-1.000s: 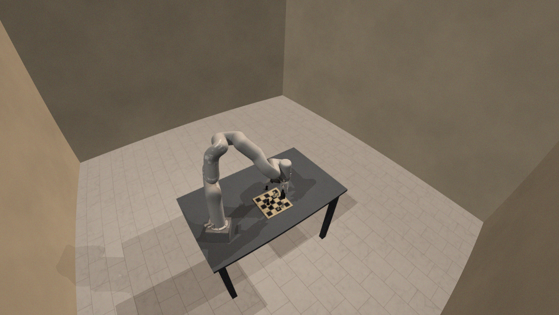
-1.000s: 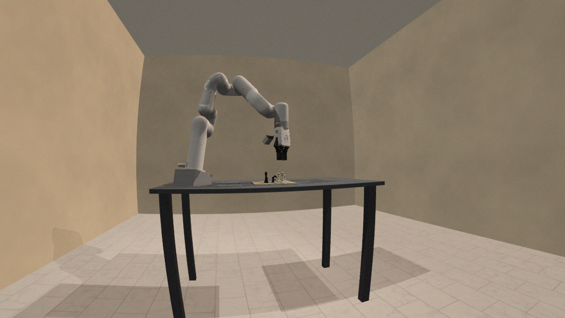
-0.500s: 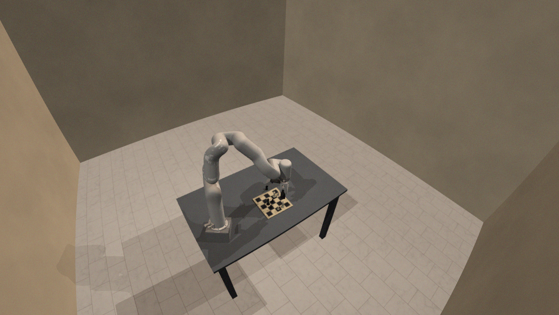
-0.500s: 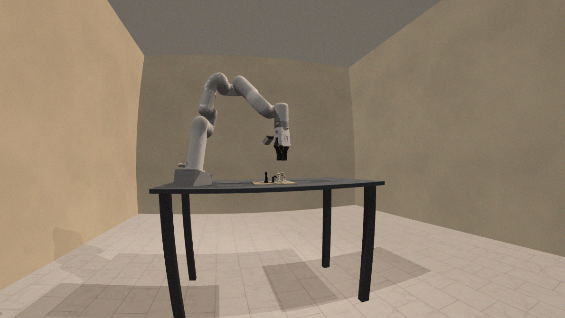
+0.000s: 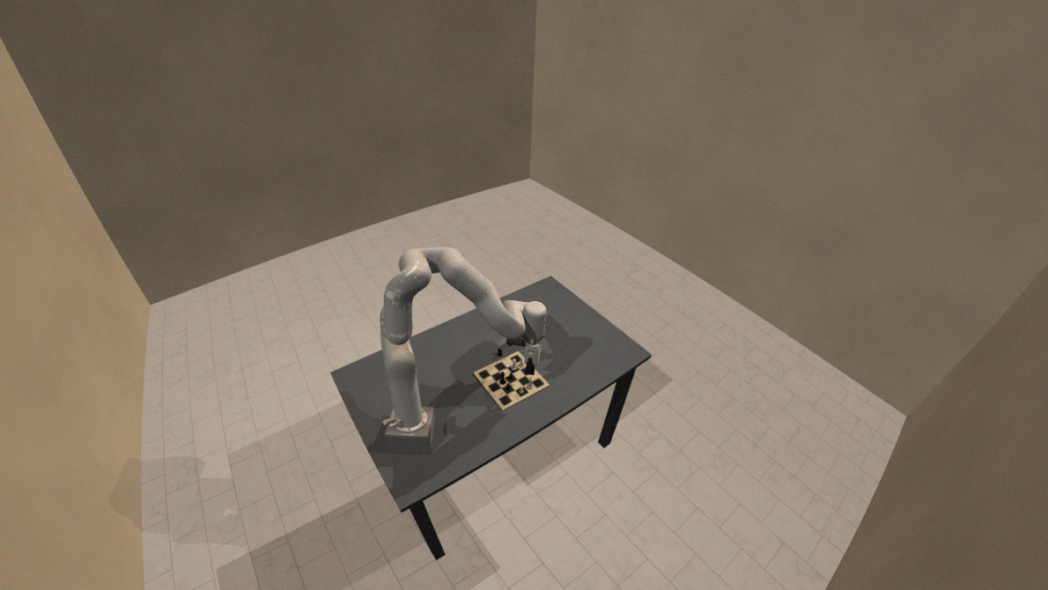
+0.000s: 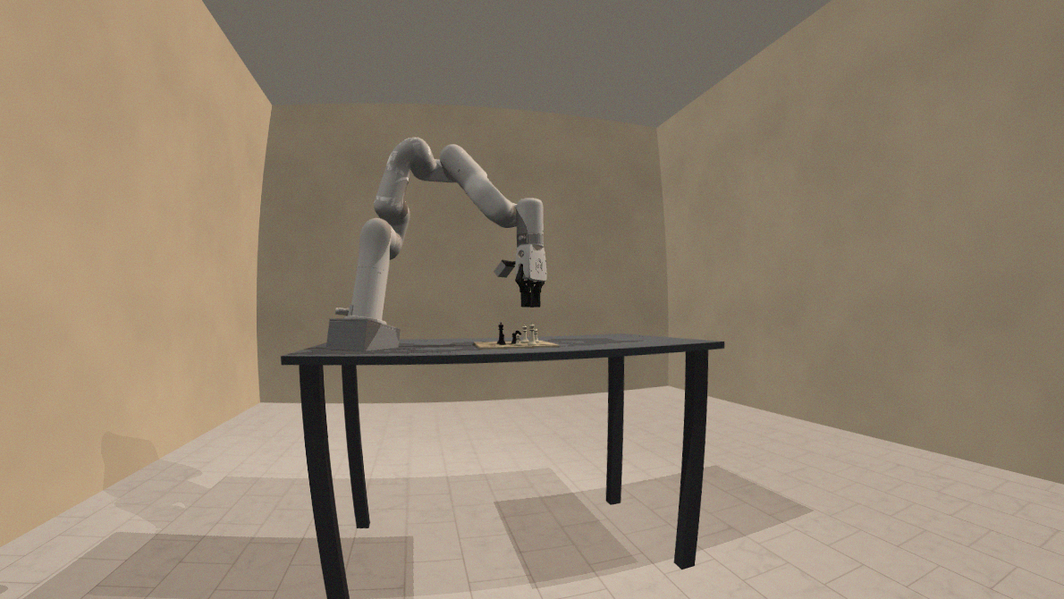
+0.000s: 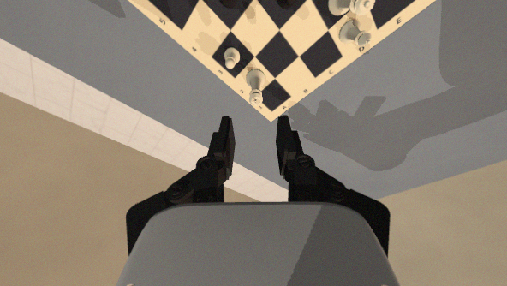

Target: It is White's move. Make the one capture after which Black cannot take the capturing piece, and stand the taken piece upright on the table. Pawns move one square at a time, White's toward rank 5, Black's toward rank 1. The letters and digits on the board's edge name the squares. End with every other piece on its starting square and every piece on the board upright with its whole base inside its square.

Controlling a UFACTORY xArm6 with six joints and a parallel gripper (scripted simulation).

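Right now the white bishop is 90 mm below my hand. From my hand the other things lie so: chessboard 30 mm behind, 80 mm to the left, 130 mm below; then white pawn 40 mm behind, 110 mm below.
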